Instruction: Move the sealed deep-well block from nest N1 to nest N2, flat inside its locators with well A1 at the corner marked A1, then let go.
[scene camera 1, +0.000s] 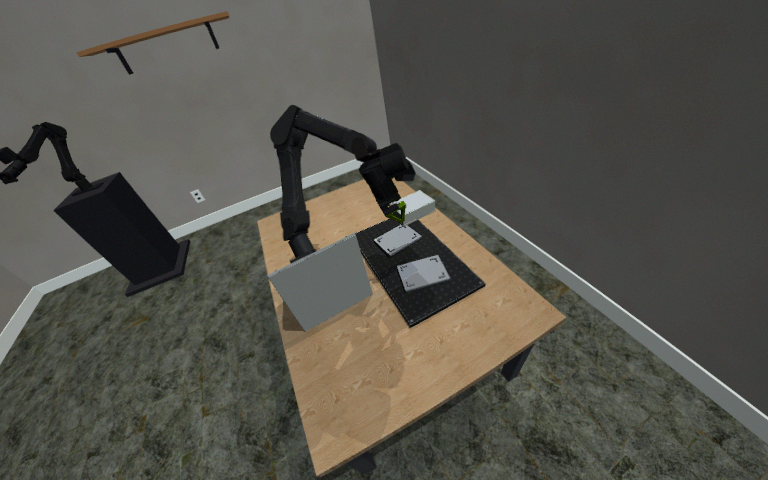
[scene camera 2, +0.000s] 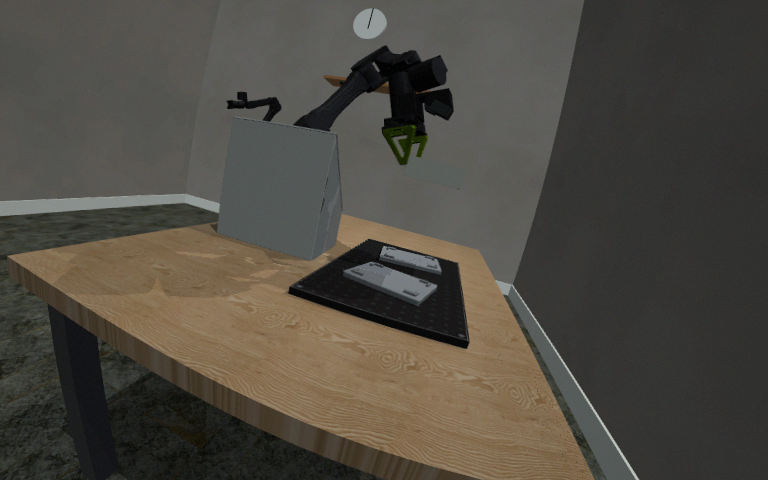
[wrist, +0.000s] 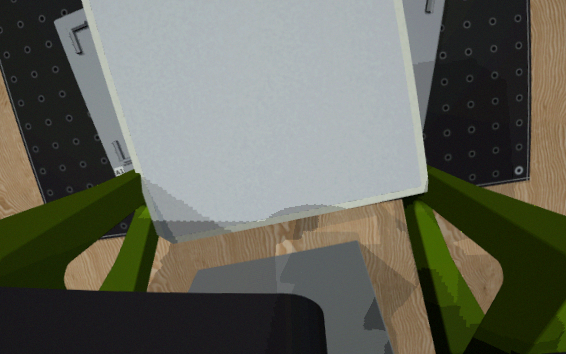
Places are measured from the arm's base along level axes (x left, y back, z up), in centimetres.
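Pixels of known places: gripper, between the fingertips: (scene camera 1: 397, 214) (scene camera 2: 409, 166) (wrist: 283, 176); arm's base, origin of its link: (scene camera 1: 307, 259) (scene camera 2: 285, 160).
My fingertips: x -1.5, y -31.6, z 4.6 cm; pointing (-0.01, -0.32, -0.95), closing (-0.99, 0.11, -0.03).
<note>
For each thing: its top centre in the pictures, then the offset to it from my fingertips. "pt": a spot on its surface instead. Level surfaces: height alone.
- sealed deep-well block, centre of its top: (scene camera 2: 436, 162) (scene camera 1: 411, 201) dx +0.5, dy -5.4, dz +2.2 cm
- farther nest, centre of its top: (wrist: 137, 83) (scene camera 2: 411, 255) (scene camera 1: 397, 236) dx +14.0, dy -3.7, dz -22.3 cm
- nearer nest, centre of its top: (wrist: 371, 57) (scene camera 2: 393, 275) (scene camera 1: 422, 270) dx -7.5, dy -3.4, dz -22.3 cm
- A1 label, a spot on its surface: (wrist: 119, 171) pt dx +18.1, dy +4.6, dz -22.9 cm
- wooden table, height of its surface: dz -25.4 cm
The sealed deep-well block (scene camera 1: 420, 204) (scene camera 2: 434, 173) (wrist: 270, 100) is a pale, flat-topped box held in the air. My gripper (scene camera 1: 398, 215) (scene camera 2: 412, 160) (wrist: 283, 176) is shut on the block near one end, with a green finger on each side. Two light grey nests lie on the black board: a farther nest (scene camera 1: 398, 240) (scene camera 2: 408, 258) and a nearer nest (scene camera 1: 425, 275) (scene camera 2: 390, 283), both with dark corner locators. In the wrist view the block hangs above one nest (wrist: 97, 95), covering most of it; an A1 label (wrist: 119, 171) shows beside the left finger. The block's well A1 cannot be made out.
The black perforated board (scene camera 1: 461, 283) (scene camera 2: 447, 328) (wrist: 482, 92) lies on the wooden table (scene camera 1: 362, 407) (scene camera 2: 339, 362). A tall grey panel-like box (scene camera 1: 322, 285) (scene camera 2: 277, 186) stands beside the board, near the arm's base. Another arm stands on a dark pedestal (scene camera 1: 116, 232) away from the table.
</note>
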